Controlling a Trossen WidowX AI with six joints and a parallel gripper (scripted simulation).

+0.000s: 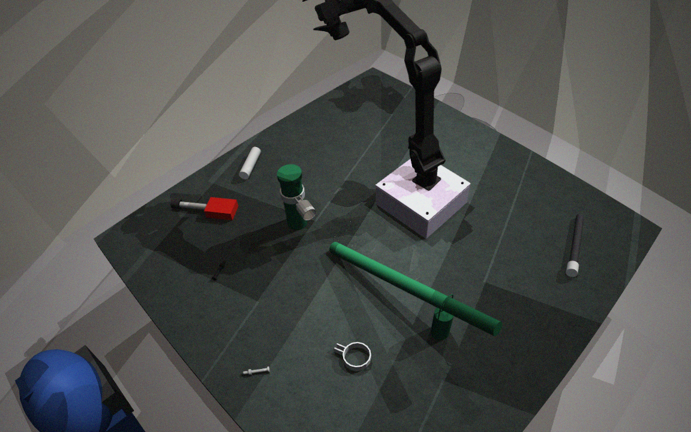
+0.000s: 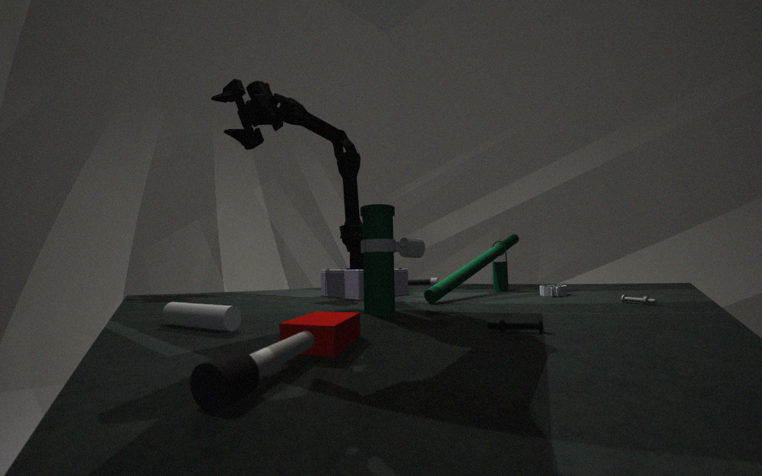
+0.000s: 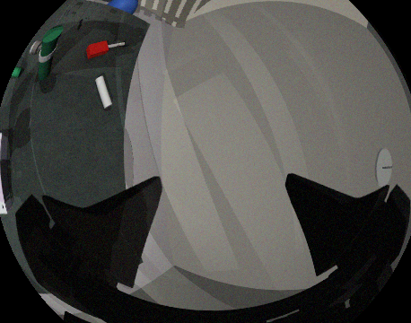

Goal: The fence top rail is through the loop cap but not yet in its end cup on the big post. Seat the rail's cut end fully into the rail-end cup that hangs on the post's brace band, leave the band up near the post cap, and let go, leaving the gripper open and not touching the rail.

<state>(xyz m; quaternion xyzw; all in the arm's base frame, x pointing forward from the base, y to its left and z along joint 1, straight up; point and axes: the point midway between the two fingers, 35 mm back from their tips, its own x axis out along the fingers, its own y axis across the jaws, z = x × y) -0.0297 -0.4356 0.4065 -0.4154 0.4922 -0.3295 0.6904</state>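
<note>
The rail-end cup lies 350 mm below my gripper tip, 350 mm ahead of it and 290 mm to the left of it. From my gripper tip the other things lie so: white cylinder: 460 mm below, 260 mm ahead, 80 mm to the right; then black bolt: 620 mm ahead, 470 mm below, 190 mm to the left; then short green post: 770 mm to the left, 370 mm below, 370 mm ahead.
</note>
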